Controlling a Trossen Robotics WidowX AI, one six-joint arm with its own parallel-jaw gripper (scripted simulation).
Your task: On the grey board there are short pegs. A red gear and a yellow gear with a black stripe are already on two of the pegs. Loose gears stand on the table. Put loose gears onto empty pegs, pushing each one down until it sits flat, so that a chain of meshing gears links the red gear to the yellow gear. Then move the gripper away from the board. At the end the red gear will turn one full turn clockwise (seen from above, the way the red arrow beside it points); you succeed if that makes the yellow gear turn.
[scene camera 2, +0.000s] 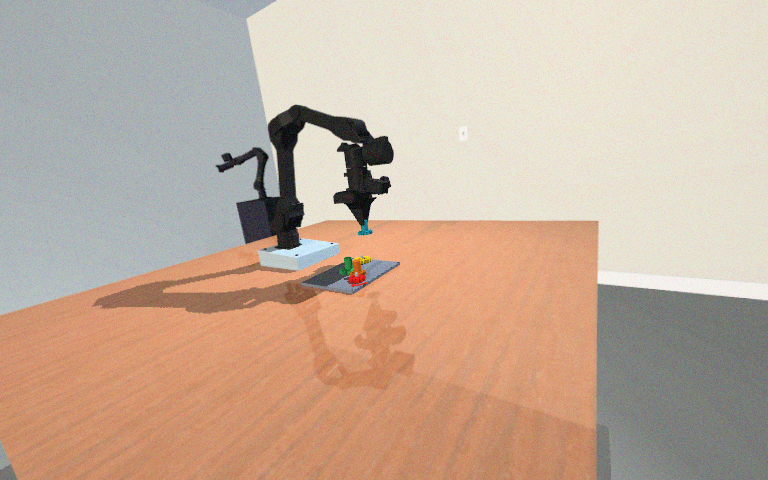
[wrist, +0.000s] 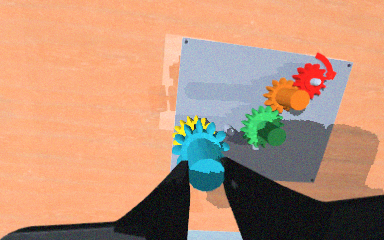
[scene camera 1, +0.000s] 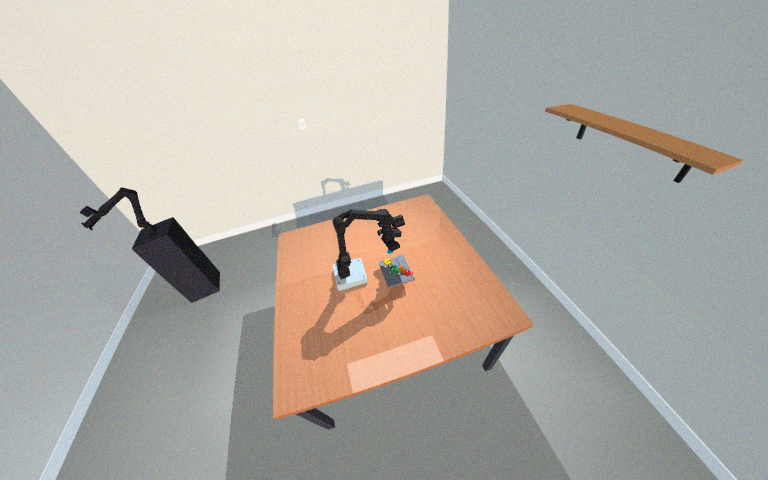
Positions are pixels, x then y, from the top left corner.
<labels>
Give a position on an orange gear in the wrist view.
282, 95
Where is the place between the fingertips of the gripper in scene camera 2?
At 363, 224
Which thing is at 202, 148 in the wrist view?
A teal gear.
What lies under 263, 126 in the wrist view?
A green gear.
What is the gripper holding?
A teal gear.
</labels>
